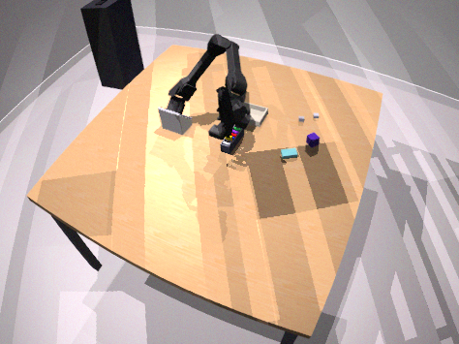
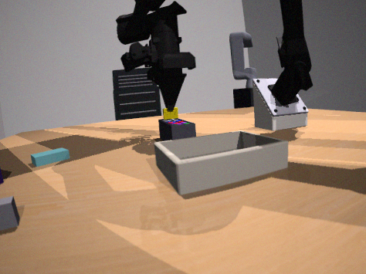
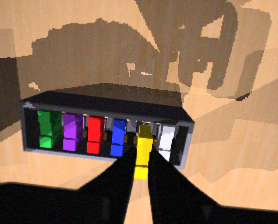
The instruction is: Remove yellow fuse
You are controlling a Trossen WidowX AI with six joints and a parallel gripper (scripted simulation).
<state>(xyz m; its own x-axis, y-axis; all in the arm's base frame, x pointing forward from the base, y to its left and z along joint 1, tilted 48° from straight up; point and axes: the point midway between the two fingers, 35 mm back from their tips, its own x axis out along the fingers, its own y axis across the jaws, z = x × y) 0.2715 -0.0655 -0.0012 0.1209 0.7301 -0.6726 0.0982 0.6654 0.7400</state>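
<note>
My gripper tip is now 30 mm above the white fuse and 20 mm to the left of it. The rest, counted from my gripper tip: blue fuse 30 mm below, 20 mm to the left; yellow fuse 10 mm below; red fuse 40 mm to the left, 30 mm below.
</note>
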